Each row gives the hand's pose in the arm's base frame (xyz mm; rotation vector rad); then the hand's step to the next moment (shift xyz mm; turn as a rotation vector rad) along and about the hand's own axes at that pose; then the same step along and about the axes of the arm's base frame.
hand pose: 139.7 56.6 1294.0 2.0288 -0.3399 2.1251
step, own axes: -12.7 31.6 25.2 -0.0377 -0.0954 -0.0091
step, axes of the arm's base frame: 15.6 -37.2 -12.9 0.0206 0.0949 -0.0344
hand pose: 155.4 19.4 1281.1 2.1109 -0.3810 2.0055
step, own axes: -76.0 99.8 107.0 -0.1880 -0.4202 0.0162
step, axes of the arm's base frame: 65.5 -125.4 -84.7 0.1431 0.4007 -0.1764
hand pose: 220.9 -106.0 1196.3 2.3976 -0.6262 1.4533
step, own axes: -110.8 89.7 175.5 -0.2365 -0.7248 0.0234
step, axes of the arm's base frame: 46.5 -130.3 -178.8 0.2789 0.6736 -0.2243
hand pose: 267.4 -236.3 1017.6 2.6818 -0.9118 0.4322
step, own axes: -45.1 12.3 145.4 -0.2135 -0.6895 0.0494
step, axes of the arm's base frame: -14.2 -35.7 -147.8 0.2791 0.6251 -0.2341
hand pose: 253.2 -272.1 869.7 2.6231 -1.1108 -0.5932
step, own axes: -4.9 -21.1 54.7 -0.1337 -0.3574 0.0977
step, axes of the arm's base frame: -14.4 15.1 -55.0 0.0977 0.3369 -0.1792
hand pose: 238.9 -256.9 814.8 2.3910 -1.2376 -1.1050
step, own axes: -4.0 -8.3 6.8 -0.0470 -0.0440 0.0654
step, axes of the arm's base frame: -1.3 9.1 -6.8 -0.0370 0.0721 -0.0430
